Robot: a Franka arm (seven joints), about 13 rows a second.
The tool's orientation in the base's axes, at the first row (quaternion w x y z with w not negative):
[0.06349 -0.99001 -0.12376 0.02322]
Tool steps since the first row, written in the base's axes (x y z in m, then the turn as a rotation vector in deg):
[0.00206 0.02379 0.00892 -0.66 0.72 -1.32]
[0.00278 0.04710 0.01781 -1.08 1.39 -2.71]
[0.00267 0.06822 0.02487 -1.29 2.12 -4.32]
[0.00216 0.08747 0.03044 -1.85 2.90 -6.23]
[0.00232 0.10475 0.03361 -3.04 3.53 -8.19]
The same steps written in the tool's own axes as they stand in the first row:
[0.00762 -0.02354 -0.00611 -0.42 -0.68 1.44]
[0.01383 -0.04695 -0.01217 -0.62 -1.24 2.92]
[0.01875 -0.06820 -0.01662 -0.59 -1.78 4.61]
[0.02286 -0.08756 -0.01980 -0.88 -2.42 6.64]
[0.02721 -0.10455 -0.02088 -1.82 -3.05 8.73]

